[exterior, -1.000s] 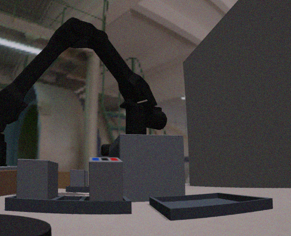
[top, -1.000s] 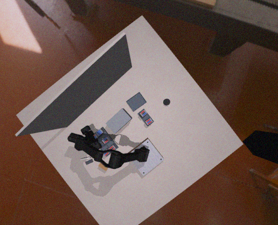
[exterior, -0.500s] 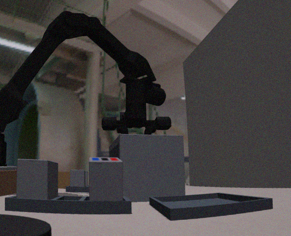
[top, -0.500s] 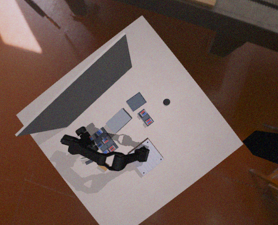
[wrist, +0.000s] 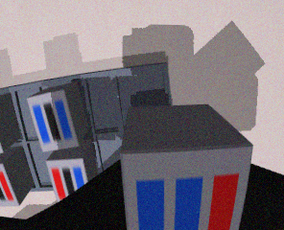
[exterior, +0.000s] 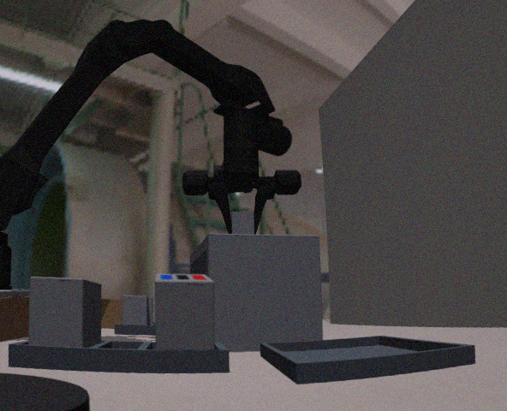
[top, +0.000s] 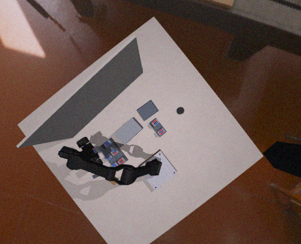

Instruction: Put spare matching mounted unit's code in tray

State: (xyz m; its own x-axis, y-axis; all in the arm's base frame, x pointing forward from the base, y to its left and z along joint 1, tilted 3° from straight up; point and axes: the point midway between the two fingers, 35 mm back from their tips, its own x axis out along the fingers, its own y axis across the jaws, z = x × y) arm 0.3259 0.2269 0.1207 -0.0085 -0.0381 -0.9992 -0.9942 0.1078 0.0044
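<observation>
My gripper tip is now 420 mm to the left of the dark tray and 150 mm above it. From my gripper tip the other things lie so: grey wall panel (220 mm ahead, 210 mm to the right, 70 mm above); then grey mounted unit (220 mm to the right, 100 mm below, 30 mm behind).
</observation>
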